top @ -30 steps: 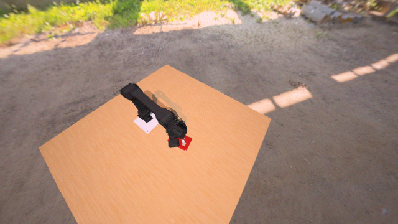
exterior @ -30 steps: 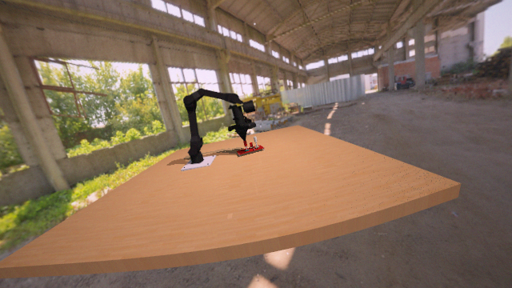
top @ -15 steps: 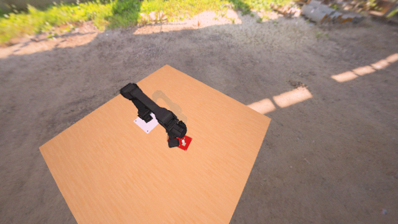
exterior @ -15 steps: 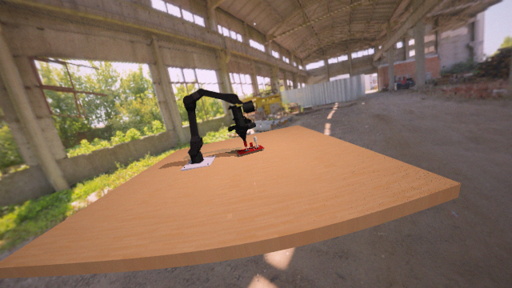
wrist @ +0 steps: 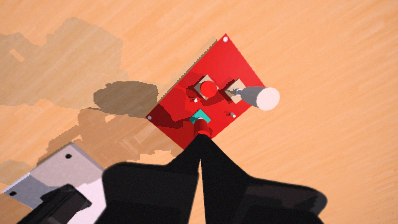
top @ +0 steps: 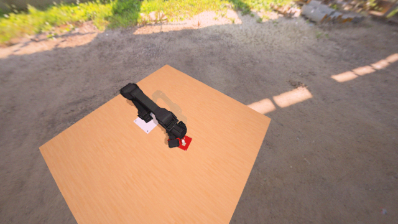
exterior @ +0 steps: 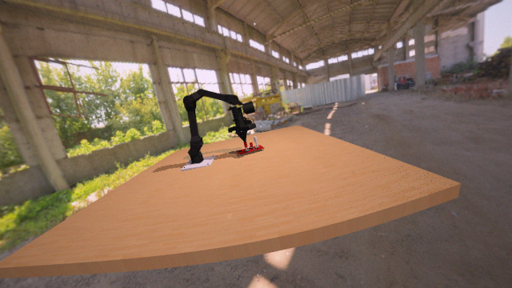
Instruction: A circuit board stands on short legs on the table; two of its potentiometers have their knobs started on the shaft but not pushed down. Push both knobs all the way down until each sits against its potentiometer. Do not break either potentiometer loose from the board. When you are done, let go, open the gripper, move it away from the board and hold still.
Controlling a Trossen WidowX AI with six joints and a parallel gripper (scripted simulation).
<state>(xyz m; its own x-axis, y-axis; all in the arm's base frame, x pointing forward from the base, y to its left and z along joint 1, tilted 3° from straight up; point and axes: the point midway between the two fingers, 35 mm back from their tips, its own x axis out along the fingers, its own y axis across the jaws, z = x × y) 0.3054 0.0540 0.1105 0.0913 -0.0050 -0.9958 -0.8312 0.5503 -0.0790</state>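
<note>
My gripper tip is 6 cm short of the grey knob and 2 cm to the right of it. Round my gripper tip: red knob 2 cm below.
</note>
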